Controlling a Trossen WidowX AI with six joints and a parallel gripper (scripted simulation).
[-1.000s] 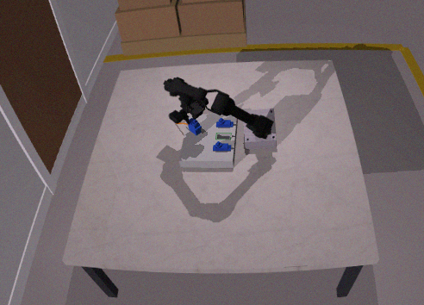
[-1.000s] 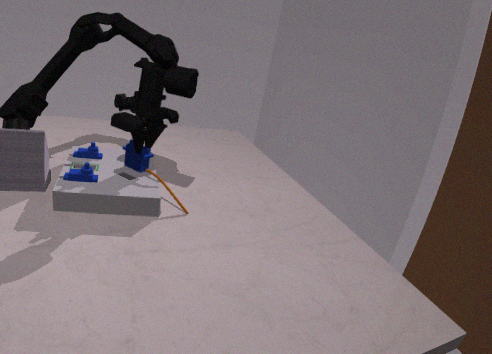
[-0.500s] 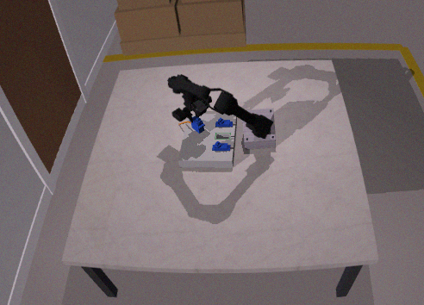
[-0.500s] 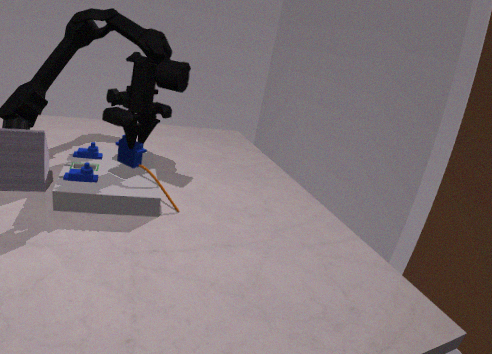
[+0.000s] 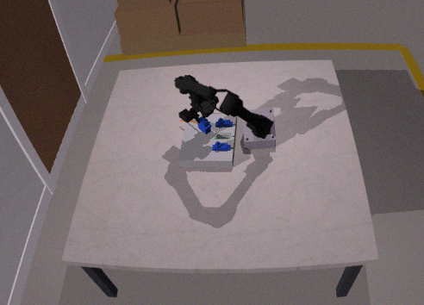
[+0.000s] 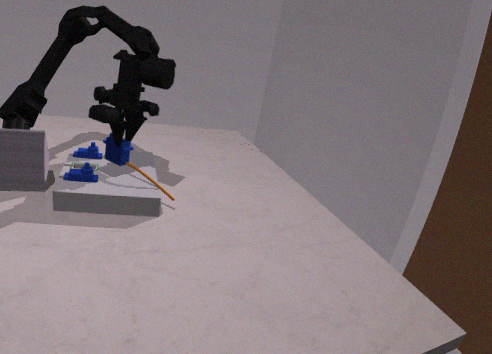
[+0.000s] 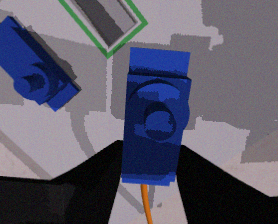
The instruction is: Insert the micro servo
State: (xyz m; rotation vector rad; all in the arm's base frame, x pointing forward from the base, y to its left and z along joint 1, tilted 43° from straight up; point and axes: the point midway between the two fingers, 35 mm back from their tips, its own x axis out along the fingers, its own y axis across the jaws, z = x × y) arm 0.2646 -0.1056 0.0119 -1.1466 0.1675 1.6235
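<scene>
My gripper tip is 20 mm short of the grey deck, 20 mm to the right of it and 100 mm above it.
</scene>
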